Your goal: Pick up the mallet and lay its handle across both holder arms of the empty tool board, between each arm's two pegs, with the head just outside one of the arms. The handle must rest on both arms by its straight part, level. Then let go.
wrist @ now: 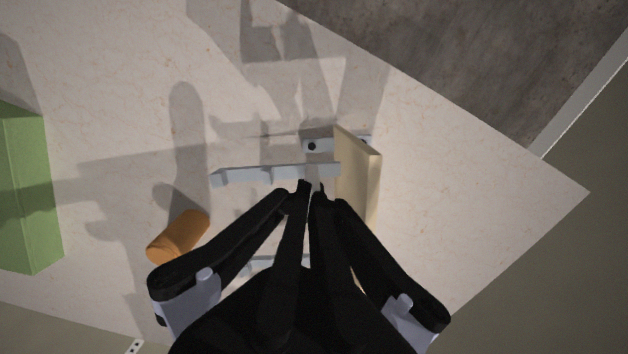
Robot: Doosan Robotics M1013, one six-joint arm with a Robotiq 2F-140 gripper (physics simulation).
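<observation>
My gripper is shut, with its fingertips together and no mallet seen between them. In the view the tips lie over the near edge of a grey holder arm of the tool board. The board is a tan panel on edge, right of the fingertips. The arm extends left from it, with raised pegs. Part of a second grey arm shows lower down, mostly hidden behind the gripper. I cannot make out the mallet; the area behind the fingers and gripper body is hidden.
An orange cylinder, seemingly upright, stands left of the fingers. A green block is at the far left. A grey foot bracket with a dark screw sits at the board's base. The pale table's edges show at right and lower left.
</observation>
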